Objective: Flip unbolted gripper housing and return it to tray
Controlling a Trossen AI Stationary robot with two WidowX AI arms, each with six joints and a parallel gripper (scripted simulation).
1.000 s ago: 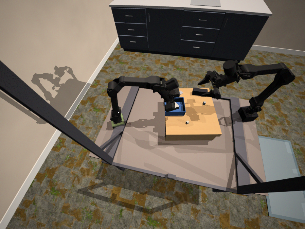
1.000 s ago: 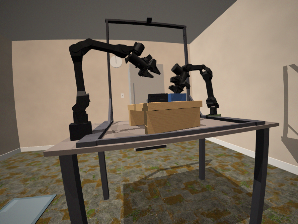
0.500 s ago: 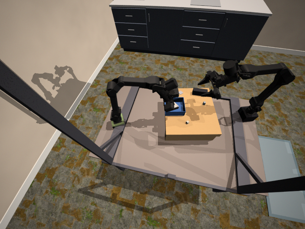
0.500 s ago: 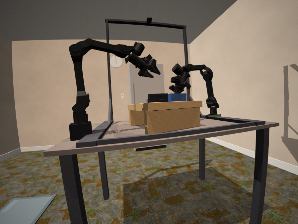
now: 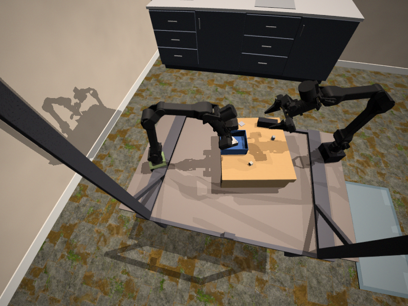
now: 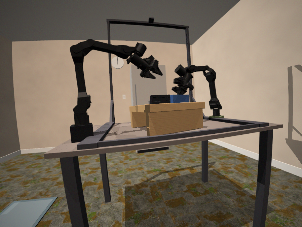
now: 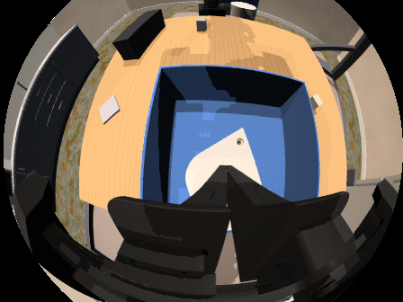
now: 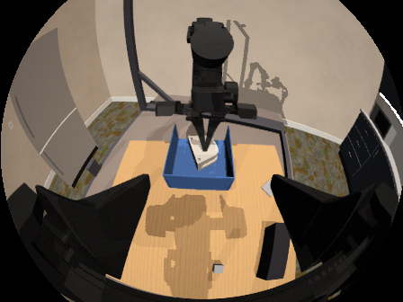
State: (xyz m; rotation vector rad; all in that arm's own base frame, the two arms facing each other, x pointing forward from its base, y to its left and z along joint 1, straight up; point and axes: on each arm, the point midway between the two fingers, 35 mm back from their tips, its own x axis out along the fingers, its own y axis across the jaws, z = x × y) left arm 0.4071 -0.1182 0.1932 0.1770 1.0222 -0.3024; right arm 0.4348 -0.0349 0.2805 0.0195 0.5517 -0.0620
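Right now the white gripper housing is 40 mm below my left hand, 10 mm to the right of it and 10 mm behind it. The rest, counted from my left hand: wooden block (140 mm to the right, 130 mm below, 10 mm behind); blue tray (50 mm to the right, 50 mm below, 20 mm behind); flat grey plate (140 mm ahead, 90 mm to the right, 60 mm below).
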